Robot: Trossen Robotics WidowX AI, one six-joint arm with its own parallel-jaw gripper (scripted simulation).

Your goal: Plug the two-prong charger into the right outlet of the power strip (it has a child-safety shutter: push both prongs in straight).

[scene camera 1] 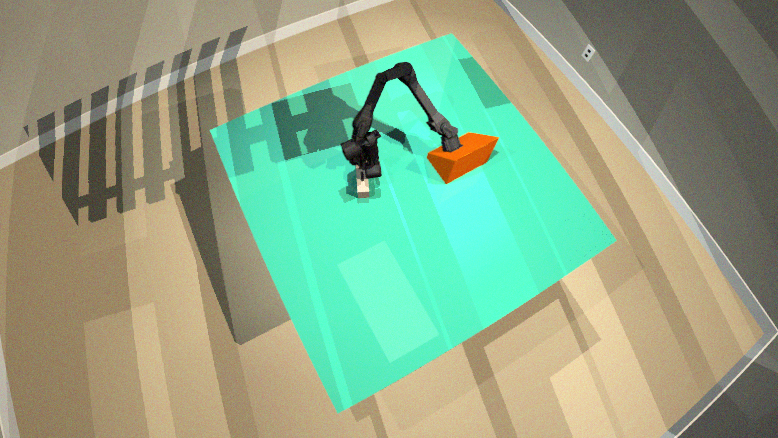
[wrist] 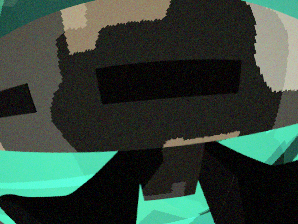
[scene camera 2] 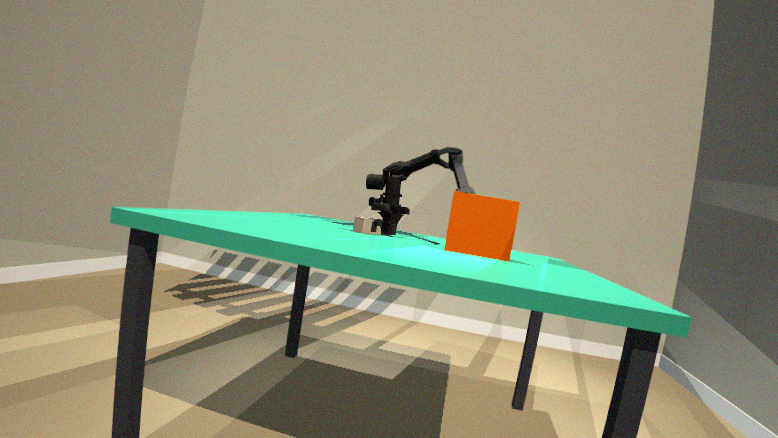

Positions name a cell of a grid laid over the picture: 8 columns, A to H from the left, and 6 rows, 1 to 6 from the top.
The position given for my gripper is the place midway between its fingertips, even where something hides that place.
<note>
I see my gripper (scene camera 2: E4) and a dark two-prong charger (wrist: E5).
My gripper is seen too in the wrist view (wrist: E4).
</note>
